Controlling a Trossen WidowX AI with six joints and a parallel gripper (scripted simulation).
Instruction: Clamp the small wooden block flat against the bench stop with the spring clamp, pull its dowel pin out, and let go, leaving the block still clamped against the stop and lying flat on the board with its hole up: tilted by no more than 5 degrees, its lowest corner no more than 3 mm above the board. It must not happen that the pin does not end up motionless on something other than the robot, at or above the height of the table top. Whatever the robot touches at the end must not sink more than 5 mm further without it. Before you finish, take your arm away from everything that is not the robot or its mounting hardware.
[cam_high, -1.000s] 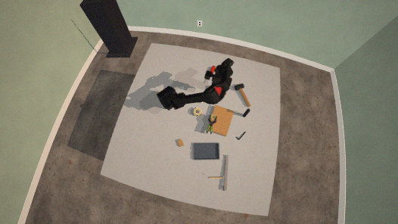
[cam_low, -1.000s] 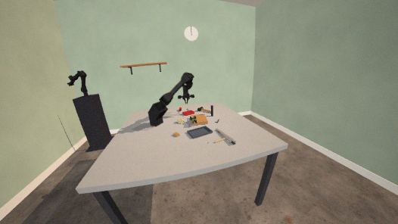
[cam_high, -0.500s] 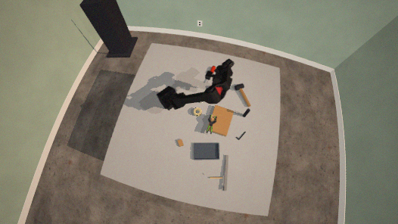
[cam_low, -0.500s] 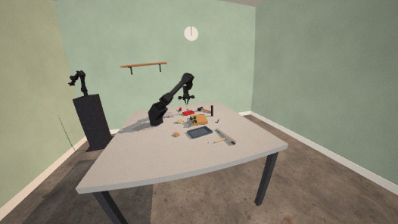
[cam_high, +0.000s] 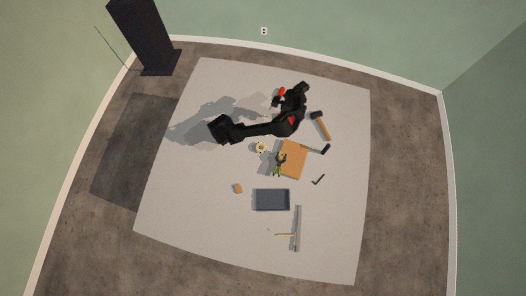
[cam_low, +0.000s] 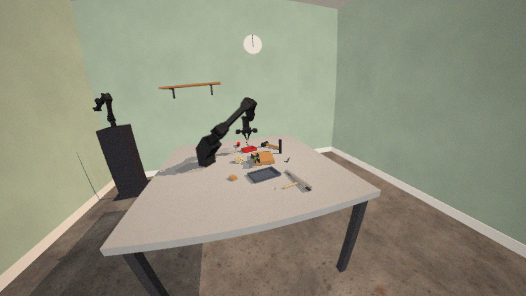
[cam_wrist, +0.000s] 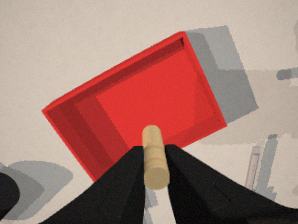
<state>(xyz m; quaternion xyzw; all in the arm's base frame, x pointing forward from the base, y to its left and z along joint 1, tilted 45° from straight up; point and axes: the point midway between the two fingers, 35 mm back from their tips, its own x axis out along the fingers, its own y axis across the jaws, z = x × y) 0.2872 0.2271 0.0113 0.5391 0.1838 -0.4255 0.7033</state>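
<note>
The red tray is 1 cm ahead of my hand, 1 cm to the left of it and 13 cm below it. From my hand the other things lie so: grey bolt (11 cm behind, 11 cm to the right, 13 cm below); dowel pin (4 cm below); bench stop (2 cm behind, 23 cm to the right, 9 cm below).
</note>
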